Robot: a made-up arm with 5 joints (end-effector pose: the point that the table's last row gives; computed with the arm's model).
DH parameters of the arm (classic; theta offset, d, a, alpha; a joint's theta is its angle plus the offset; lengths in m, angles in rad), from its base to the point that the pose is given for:
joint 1: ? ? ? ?
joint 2: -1.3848 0 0.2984 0
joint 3: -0.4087 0 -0.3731 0
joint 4: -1.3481 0 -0.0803 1.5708
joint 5: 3.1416 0.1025 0 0
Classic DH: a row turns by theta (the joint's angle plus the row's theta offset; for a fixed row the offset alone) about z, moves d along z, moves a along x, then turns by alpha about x.
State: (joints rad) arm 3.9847 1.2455 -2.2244 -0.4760 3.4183
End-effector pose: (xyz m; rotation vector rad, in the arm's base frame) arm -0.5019 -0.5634 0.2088 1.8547 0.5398 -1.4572
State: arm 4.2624 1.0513 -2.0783 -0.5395 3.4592
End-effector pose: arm -0.3214 -0.6653 0.2939 1.6020 0.6803 -1.3038
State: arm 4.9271 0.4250 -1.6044 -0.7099 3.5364
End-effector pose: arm 0.1302 -0.5972 0.5242 0.9952 0.8304 -0.8286
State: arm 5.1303 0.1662 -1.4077 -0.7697 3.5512
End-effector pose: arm 0.2161 -0.4866 0.5908 0.8129 0.8197 -0.6610
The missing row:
joint 1: 0 0.2341 0 -1.5708
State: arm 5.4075 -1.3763 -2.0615 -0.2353 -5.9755
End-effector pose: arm -0.3736 0.4479 0.7166 -0.5874 0.3947 2.4957
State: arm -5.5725 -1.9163 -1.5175 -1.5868 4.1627
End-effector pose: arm -0.4181 -0.3599 0.4038 -0.3183 -2.0343 1.1466
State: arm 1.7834 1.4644 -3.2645 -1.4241 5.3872
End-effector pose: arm -0.1149 0.5323 0.4689 0.0236 0.1003 -2.2526
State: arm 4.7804 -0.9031 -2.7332 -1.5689 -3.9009
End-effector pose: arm -0.0336 0.4926 0.6209 -0.8629 -2.2132 -1.2855
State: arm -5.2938 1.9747 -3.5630 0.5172 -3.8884
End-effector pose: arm 0.4058 0.6174 0.1782 -1.5826 1.3403 0.1489
